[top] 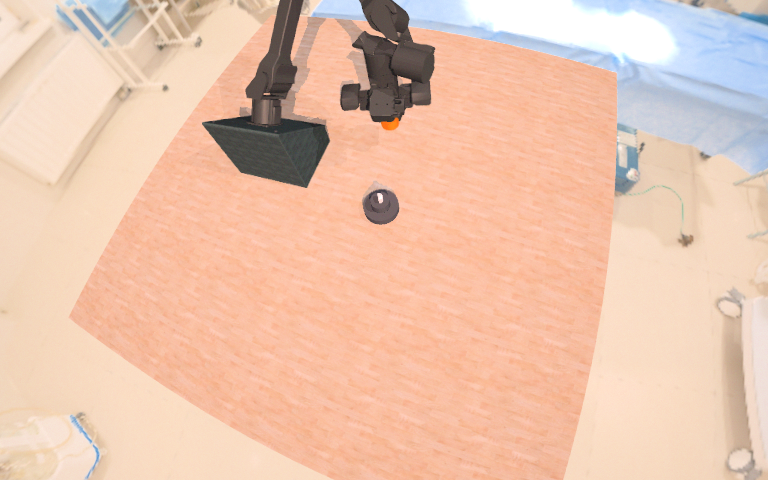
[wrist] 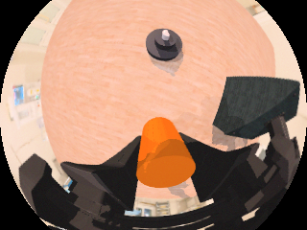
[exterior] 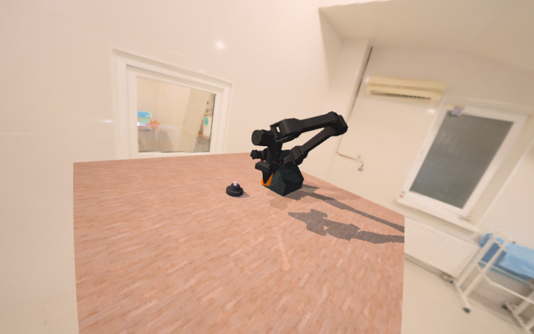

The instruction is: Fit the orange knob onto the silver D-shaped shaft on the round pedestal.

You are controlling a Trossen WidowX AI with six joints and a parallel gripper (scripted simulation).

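My gripper tip is 16 cm to the left of the pedestal, 10 cm above it and 3 cm short of it. Also, from my gripper tip: orange knob: 3 cm above.
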